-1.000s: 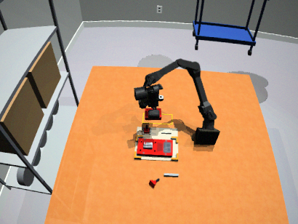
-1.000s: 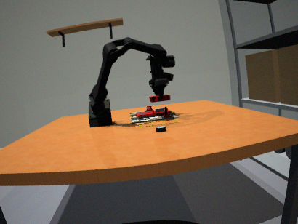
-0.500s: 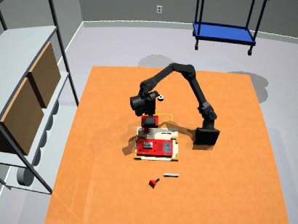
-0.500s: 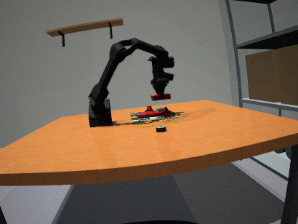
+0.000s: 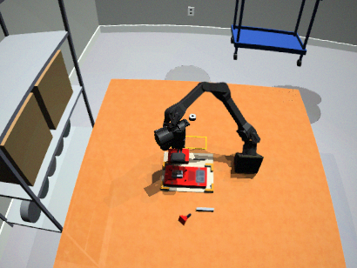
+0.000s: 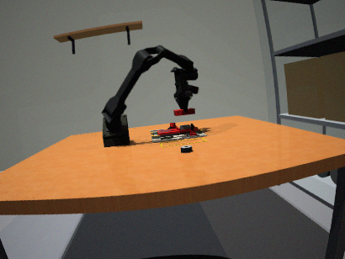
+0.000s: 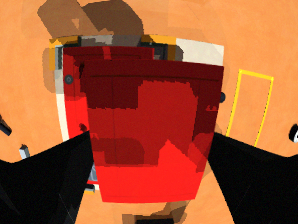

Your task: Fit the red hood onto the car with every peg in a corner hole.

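The grey engine block lies 5 cm to the left of my gripper tip and 9 cm below it. Also, from my gripper tip: jig (4 cm behind, 2 cm to the left, 10 cm below); then small round wheel (2 cm behind, 36 cm to the right, 10 cm below); then red hood (right at my gripper tip).
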